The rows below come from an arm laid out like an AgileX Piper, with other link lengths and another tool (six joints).
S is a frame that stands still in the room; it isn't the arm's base.
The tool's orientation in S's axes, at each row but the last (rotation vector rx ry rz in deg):
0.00, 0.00, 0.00
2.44, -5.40, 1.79
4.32, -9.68, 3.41
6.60, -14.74, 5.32
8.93, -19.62, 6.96
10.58, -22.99, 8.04
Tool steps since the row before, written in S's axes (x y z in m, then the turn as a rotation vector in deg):
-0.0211, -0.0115, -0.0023, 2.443, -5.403, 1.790
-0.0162, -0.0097, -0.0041, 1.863, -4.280, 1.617
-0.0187, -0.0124, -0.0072, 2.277, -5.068, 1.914
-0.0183, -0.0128, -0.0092, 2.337, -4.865, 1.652
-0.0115, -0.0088, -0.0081, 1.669, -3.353, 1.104
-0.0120, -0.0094, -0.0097, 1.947, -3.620, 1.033
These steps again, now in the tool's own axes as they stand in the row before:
-0.0211, -0.0115, -0.0023, 2.443, -5.403, 1.790
-0.0168, -0.0093, -0.0021, 1.882, -4.270, 1.623
-0.0203, -0.0116, -0.0030, 2.299, -5.060, 1.909
-0.0210, -0.0117, -0.0027, 2.304, -4.892, 1.617
-0.0143, -0.0080, -0.0023, 1.630, -3.385, 1.064
-0.0157, -0.0086, -0.0023, 1.829, -3.703, 0.950

